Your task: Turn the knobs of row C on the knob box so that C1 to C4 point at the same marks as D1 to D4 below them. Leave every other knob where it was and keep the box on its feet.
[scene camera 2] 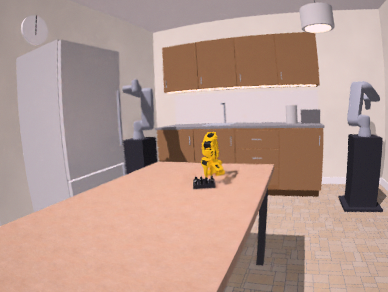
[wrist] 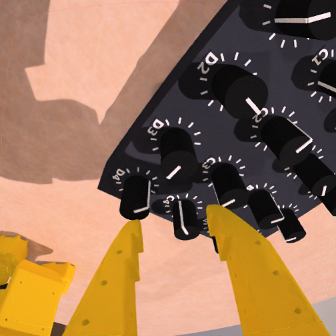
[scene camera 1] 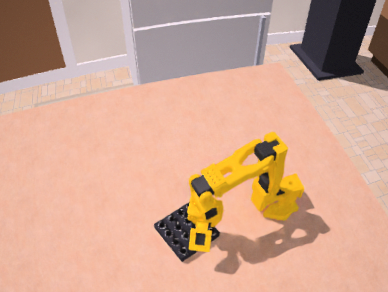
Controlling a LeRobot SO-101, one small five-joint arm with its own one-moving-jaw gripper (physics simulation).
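Where they show: hand, tool point: (scene camera 2: 210, 174) (scene camera 1: 211, 225); arm's base, link origin: (scene camera 2: 214, 174) (scene camera 1: 268, 203).
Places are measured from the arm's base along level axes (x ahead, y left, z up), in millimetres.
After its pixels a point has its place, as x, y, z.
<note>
The black knob box (scene camera 1: 168, 242) @(263, 41, 22) (scene camera 2: 204, 186) @(265, 38, 13) (wrist: 167, 111) sits flat on the table. In the wrist view, knob C4 (wrist: 185, 220) shows between the jaws, C3 (wrist: 227, 184) lies beyond the right jaw tip, and C2 (wrist: 285, 137) and C1 (wrist: 328, 80) are farther up. D4 (wrist: 135, 196) stands just past the left tip. The white line on D3 (wrist: 177, 150) points lower left, that on D2 (wrist: 240, 90) lower right. C4's line runs along its side; its top is seen too obliquely to read. My gripper (wrist: 174, 215) is open, with a V-shaped gap and no knob pressed between the jaws.
The arm's yellow base (scene camera 1: 278, 200) @(-9, 20, 42) stands on the table (scene camera 1: 100, 165) @(387, -235, 0) right of the box. Knobs of the other rows stand close beyond row C. Part of the arm covers the box's right side in scene camera 1. A fridge (scene camera 1: 200, 50) (scene camera 2: 90, 115) stands past the table.
</note>
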